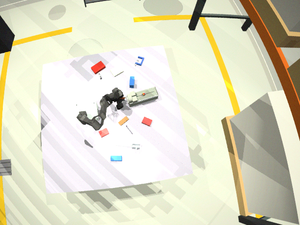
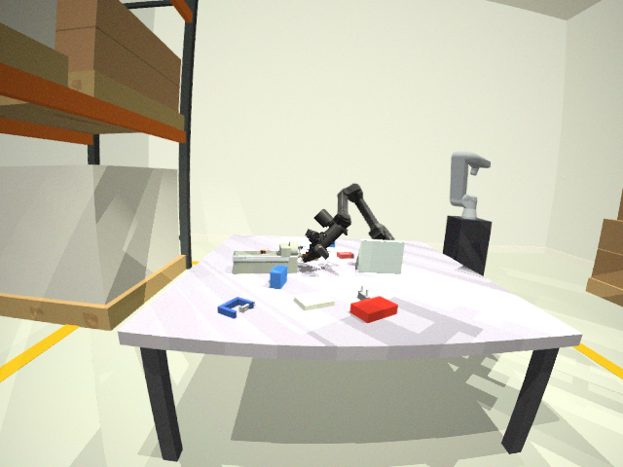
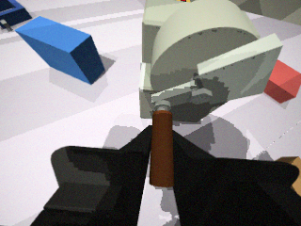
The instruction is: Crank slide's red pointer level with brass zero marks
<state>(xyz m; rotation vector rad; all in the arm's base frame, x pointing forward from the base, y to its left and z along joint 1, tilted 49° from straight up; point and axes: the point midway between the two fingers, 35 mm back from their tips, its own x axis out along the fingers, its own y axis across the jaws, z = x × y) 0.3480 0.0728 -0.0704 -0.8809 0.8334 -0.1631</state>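
The crank is 3 cm above my gripper tip and 1 cm to the right of it. The rest, counted from my gripper tip: red pointer 17 cm ahead, 4 cm above, 1 cm to the left; orange-brown crank handle 3 cm above, 2 cm behind; brown block 19 cm to the right, 3 cm below, 2 cm behind.
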